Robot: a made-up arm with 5 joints. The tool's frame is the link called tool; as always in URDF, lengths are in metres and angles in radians. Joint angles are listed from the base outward.
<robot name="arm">
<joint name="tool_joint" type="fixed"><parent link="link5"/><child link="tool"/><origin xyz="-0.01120 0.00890 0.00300" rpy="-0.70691 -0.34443 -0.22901"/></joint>
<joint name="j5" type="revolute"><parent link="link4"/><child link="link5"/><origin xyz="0.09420 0.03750 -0.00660" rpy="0.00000 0.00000 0.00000"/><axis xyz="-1 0 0"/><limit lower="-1.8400" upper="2.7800"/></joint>
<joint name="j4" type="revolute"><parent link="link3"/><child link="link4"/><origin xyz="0.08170 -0.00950 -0.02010" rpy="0.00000 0.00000 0.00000"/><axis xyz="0 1 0"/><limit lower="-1.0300" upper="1.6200"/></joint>
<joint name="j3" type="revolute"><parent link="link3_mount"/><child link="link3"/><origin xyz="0.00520 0.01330 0.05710" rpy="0.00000 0.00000 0.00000"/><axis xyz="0 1 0"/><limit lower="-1.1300" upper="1.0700"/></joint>
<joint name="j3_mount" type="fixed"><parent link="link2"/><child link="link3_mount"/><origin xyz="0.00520 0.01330 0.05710" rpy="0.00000 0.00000 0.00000"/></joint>
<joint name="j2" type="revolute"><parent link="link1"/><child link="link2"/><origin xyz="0.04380 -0.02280 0.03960" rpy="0.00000 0.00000 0.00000"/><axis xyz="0 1 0"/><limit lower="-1.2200" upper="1.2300"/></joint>
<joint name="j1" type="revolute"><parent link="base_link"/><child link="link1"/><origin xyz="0.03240 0.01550 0.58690" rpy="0.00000 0.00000 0.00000"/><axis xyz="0 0 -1"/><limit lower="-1.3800" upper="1.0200"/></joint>
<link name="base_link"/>
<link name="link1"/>
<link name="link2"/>
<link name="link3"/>
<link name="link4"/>
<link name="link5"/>
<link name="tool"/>
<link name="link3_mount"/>
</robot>
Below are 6 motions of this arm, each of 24 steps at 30 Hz.
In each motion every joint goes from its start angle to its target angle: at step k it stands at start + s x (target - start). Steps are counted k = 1, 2, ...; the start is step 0. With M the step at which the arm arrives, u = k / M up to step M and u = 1 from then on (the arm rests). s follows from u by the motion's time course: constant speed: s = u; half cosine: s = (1 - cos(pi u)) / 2; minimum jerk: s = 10 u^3 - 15 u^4 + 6 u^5.
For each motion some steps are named. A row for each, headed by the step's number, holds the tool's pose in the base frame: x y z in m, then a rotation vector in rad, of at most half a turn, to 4 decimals.
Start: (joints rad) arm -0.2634 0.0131 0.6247 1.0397 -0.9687
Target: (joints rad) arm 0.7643 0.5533 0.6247 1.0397 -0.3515
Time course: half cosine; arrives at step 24
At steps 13, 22, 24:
13: 0.1284 0.0232 0.5773 -0.1638 1.8828 -0.3432
22: 0.1142 -0.0070 0.5695 0.1623 2.0544 -0.2601
24: 0.1134 -0.0080 0.5692 0.1781 2.0582 -0.2548

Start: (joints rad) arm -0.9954 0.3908 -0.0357 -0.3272 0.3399
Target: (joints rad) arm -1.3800 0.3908 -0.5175 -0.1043 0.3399
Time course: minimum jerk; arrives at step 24
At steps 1, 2, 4, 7, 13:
1: 0.1335 0.2471 0.6719 -0.8184 -0.7746 0.6059
2: 0.1331 0.2474 0.6721 -0.8171 -0.7762 0.6068
4: 0.1308 0.2492 0.6738 -0.8085 -0.7869 0.6128
7: 0.1215 0.2557 0.6803 -0.7744 -0.8275 0.6357
13: 0.0837 0.2737 0.7052 -0.6369 -0.9648 0.7179

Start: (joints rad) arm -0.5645 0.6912 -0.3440 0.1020 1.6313
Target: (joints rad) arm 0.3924 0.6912 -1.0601 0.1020 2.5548
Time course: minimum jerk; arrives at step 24
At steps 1, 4, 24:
1: 0.2361 0.1848 0.6111 -2.1494 -0.9388 0.7367
4: 0.2437 0.1789 0.6145 -2.1861 -0.9329 0.6973
24: 0.3120 -0.0720 0.7269 2.9116 -0.0395 0.1206

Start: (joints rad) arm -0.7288 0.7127 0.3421 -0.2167 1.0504
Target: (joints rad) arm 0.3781 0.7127 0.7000 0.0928 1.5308
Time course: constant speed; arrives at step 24
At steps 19, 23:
19: 0.1641 0.0323 0.5377 -1.6573 0.4408 1.1445
23: 0.1508 0.0120 0.5381 -1.5445 0.5818 1.1620

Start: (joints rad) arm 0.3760 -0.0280 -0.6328 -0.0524 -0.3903
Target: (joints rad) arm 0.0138 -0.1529 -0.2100 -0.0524 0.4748
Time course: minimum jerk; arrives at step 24
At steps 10, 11, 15, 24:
10: 0.2320 0.0061 0.8126 -0.6330 -0.7519 -0.7709
11: 0.2330 0.0117 0.8087 -0.6913 -0.7376 -0.7509
15: 0.2345 0.0339 0.7927 -0.9280 -0.6975 -0.6541
24: 0.2323 0.0538 0.7773 -1.1459 -0.6869 -0.5454

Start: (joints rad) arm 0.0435 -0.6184 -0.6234 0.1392 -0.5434
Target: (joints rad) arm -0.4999 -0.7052 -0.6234 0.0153 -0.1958
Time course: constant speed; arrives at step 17
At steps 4, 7, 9, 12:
4: 0.0907 0.0590 0.8720 0.0231 -1.2865 -0.4339
7: 0.0812 0.0639 0.8728 0.0414 -1.3273 -0.3892
9: 0.0747 0.0663 0.8732 0.0563 -1.3542 -0.3618
12: 0.0647 0.0688 0.8738 0.0825 -1.3938 -0.3242

